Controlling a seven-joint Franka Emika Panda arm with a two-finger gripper.
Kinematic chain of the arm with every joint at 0, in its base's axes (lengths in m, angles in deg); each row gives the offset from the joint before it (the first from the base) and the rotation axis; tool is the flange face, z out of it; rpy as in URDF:
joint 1: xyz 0 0 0.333 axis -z
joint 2: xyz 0 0 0 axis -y
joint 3: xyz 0 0 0.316 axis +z
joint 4: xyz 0.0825 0 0 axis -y
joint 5: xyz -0.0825 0 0.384 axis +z
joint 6: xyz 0 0 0 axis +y
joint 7: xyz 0.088 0 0 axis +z
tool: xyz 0 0 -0.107 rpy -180 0 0
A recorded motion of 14 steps. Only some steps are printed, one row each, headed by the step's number.
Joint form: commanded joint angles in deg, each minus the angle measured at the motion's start. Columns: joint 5, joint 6, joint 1, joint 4, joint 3, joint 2, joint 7.
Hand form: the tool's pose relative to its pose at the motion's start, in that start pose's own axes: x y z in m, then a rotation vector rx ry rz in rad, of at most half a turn. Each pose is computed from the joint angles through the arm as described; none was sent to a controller.
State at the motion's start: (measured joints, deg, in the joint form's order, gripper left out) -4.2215 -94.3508 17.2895 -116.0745 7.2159 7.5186 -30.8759
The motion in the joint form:
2: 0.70 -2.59 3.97 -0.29 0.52 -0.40 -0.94
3: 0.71 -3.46 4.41 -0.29 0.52 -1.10 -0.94
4: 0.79 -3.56 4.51 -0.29 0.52 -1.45 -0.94
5: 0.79 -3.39 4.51 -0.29 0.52 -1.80 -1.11
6: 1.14 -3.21 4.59 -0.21 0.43 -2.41 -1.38
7: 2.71 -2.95 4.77 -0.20 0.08 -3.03 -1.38
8: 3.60 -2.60 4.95 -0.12 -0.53 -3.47 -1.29
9: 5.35 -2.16 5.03 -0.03 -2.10 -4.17 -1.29
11: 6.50 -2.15 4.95 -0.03 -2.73 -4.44 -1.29
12: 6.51 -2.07 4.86 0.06 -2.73 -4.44 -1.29
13: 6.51 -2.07 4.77 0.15 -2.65 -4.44 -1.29
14: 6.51 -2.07 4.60 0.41 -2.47 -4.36 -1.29
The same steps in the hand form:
2: 0.0189 0.0214 0.0044 0.0368 0.0107 0.0752
3: 0.0248 0.0223 0.0088 0.0411 0.0111 0.0814
4: 0.0266 0.0220 0.0115 0.0412 0.0060 0.0826
5: 0.0276 0.0213 0.0145 0.0375 -0.0023 0.0848
6: 0.0301 0.0208 0.0190 0.0386 -0.0174 0.0919
7: 0.0328 0.0214 0.0246 0.0580 -0.0465 0.1030
8: 0.0363 0.0255 0.0285 0.0696 -0.0679 0.1156
9: 0.0429 0.0348 0.0353 0.0957 -0.1047 0.1456
11: 0.0450 0.0369 0.0377 0.1138 -0.1204 0.1570
12: 0.0447 0.0362 0.0370 0.1137 -0.1201 0.1555
13: 0.0443 0.0349 0.0361 0.1138 -0.1182 0.1527
14: 0.0432 0.0323 0.0329 0.1151 -0.1119 0.1471

